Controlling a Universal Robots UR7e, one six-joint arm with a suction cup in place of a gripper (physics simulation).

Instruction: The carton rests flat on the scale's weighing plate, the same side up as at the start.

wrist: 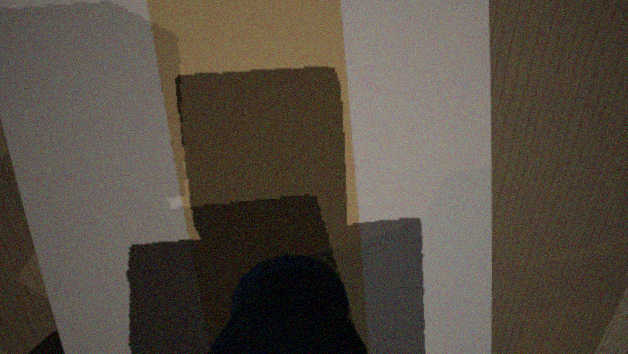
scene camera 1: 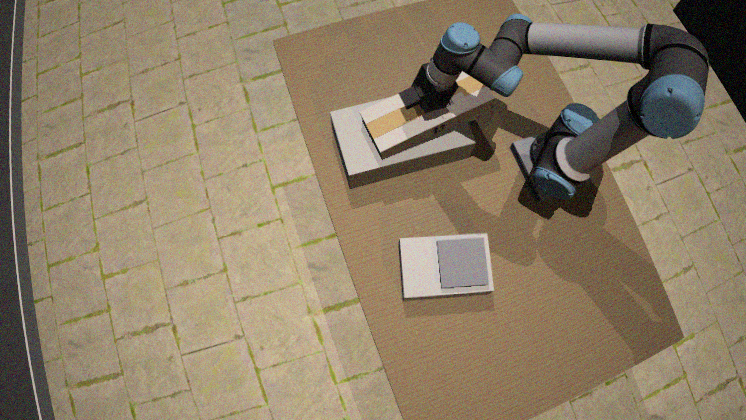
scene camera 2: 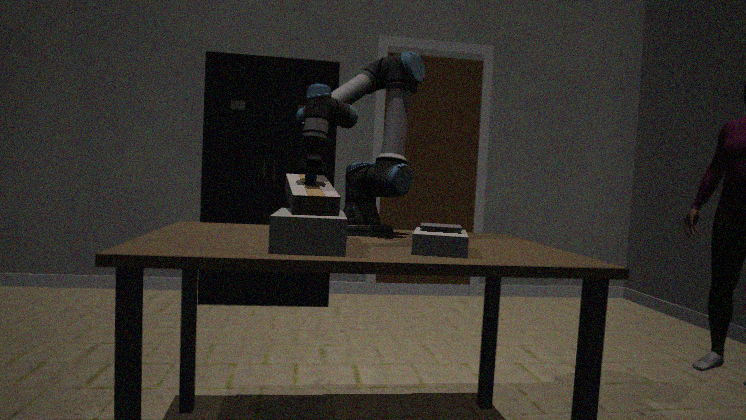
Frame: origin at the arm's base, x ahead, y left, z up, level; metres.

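Seen in the pictures: hand at its tool point: [wrist: 296, 268] [scene camera 2: 309, 187]; arm's base at its link origin: [scene camera 2: 360, 224].
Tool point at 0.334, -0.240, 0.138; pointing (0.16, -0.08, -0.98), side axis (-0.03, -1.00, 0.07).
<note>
Pixels of each thing's middle, then the offset from my tool point to it, as dx, dy, dz. Level surfaces: height alone.
- carton at the middle of its body: [wrist: 289, 270] [scene camera 1: 427, 108] [scene camera 2: 310, 192] -0.014, +0.004, -0.018
- scale at the middle of its body: [scene camera 1: 445, 266] [scene camera 2: 440, 238] +0.114, +0.386, -0.134
- pale block at the middle of its body: [scene camera 1: 401, 134] [scene camera 2: 310, 229] +0.054, +0.000, -0.123
- brown table at its surface level: dz -0.171
The carton [scene camera 1: 396, 122] [scene camera 2: 315, 204] [wrist: 425, 100] is a flat whitish box with an orange-tan strip along its top. It is tilted over the large pale block: its end toward the arm's base is raised, and its other end is low at the block's top. Whether that low end touches the block is unclear. My suction cup [scene camera 1: 440, 105] [scene camera 2: 311, 180] [wrist: 290, 300] is on the carton's top face and holds it, strip side up. The scale [scene camera 1: 417, 268] [scene camera 2: 440, 244] stands apart on the table, with its grey weighing plate [scene camera 1: 463, 263] [scene camera 2: 441, 226] bare.
The pale block [scene camera 1: 347, 138] [scene camera 2: 308, 234] stands on the brown table [scene camera 1: 443, 360] [scene camera 2: 522, 253], beside the scale with a gap between them. The arm's base [scene camera 1: 555, 172] is bolted behind them. A person [scene camera 2: 725, 219] stands beyond the table at the right of scene camera 2.
</note>
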